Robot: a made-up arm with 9 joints. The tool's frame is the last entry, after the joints. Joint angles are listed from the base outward.
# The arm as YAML. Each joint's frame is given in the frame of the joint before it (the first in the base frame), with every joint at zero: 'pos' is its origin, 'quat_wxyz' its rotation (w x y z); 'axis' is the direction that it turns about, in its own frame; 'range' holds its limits. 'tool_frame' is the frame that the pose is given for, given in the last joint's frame.
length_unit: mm
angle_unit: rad
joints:
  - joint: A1
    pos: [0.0, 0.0, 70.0]
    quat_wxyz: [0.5, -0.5, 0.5, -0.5]
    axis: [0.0, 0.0, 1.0]
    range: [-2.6, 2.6]
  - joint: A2
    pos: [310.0, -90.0, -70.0]
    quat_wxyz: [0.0, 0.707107, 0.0, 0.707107]
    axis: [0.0, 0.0, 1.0]
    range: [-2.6, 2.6]
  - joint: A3
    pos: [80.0, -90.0, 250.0]
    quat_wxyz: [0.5, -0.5, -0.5, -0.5]
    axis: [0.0, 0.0, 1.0]
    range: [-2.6, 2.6]
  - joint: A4
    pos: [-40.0, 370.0, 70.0]
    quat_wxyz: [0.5, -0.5, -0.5, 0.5]
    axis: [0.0, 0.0, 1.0]
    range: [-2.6, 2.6]
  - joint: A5
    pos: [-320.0, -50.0, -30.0]
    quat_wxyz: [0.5, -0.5, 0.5, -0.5]
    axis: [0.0, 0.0, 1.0]
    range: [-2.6, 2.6]
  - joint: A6
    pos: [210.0, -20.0, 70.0]
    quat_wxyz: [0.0, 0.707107, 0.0, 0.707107]
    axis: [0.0, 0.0, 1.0]
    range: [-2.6, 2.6]
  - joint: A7
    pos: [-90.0, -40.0, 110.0]
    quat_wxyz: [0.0, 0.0, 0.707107, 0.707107]
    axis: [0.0, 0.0, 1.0]
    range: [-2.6, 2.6]
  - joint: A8
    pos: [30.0, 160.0, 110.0]
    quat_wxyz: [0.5, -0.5, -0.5, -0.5]
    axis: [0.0, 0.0, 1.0]
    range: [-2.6, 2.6]
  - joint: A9
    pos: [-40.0, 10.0, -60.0]
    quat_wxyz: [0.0, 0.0, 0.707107, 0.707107]
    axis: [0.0, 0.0, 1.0]
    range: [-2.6, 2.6]
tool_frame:
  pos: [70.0, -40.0, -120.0]
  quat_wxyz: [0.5, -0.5, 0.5, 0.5]
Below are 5 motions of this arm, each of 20 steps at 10 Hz.
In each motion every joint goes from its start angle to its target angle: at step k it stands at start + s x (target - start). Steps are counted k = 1, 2, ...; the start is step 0. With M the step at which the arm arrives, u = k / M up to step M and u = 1 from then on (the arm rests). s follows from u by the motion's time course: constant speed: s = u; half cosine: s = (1 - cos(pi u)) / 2; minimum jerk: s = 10 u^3 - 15 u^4 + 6 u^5.
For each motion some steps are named. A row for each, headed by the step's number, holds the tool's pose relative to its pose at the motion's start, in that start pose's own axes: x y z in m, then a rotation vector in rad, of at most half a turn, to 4 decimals.
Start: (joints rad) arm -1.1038 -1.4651 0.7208 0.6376 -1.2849 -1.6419 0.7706 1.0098 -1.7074
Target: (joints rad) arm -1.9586 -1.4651 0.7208 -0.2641 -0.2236 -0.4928 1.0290 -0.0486 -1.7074
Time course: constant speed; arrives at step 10
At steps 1, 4, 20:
1: -0.0151 0.0099 0.0213 0.1192 -0.1460 -0.1126
4: -0.0999 0.0280 0.0804 0.4571 -0.4958 -0.4124
20: -0.3999 0.0048 0.0674 0.9040 -0.7962 -0.6952

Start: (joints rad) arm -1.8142 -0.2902 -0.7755 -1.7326 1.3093 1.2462 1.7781 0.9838 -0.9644
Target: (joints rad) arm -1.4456 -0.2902 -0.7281 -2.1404 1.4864 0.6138 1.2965 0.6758 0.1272
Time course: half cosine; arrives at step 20
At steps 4, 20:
4: 0.0395 -0.0065 0.0065 -0.1404 -0.0856 0.0490
20: 0.3033 0.0051 0.0841 -1.2547 -1.1318 0.0031

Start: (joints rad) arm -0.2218 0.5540 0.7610 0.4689 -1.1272 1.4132 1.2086 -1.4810 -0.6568
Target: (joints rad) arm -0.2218 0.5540 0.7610 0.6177 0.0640 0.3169 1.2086 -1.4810 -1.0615
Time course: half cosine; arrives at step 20
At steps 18, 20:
18: 0.0282 -0.1279 -0.4188 1.2826 1.1064 -0.4630
20: 0.0290 -0.1255 -0.4275 1.2997 1.1463 -0.4716

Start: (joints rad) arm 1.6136 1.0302 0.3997 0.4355 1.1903 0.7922 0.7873 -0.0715 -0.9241
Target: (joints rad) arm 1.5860 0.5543 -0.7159 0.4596 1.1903 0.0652 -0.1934 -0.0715 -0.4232
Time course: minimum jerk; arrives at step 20
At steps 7, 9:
7: -0.0724 -0.0280 0.0286 0.1367 -0.4903 0.1357
9: -0.1285 -0.0526 0.0291 0.2148 -0.8747 0.1649

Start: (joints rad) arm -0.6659 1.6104 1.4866 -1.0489 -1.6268 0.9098 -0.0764 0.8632 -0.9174
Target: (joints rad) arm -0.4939 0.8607 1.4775 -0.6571 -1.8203 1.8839 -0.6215 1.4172 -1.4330
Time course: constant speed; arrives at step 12
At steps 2, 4, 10, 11, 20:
2: -0.0512 0.0479 0.0288 0.1394 0.1946 0.2872
4: -0.1182 0.0834 0.0668 0.2614 0.3764 0.5869
10: -0.3594 0.0541 0.2053 0.4047 0.8360 1.5401
11: -0.3954 0.0269 0.2246 0.3805 0.8967 1.7014
20: -0.4275 -0.0056 0.2408 0.3388 0.9512 1.8609

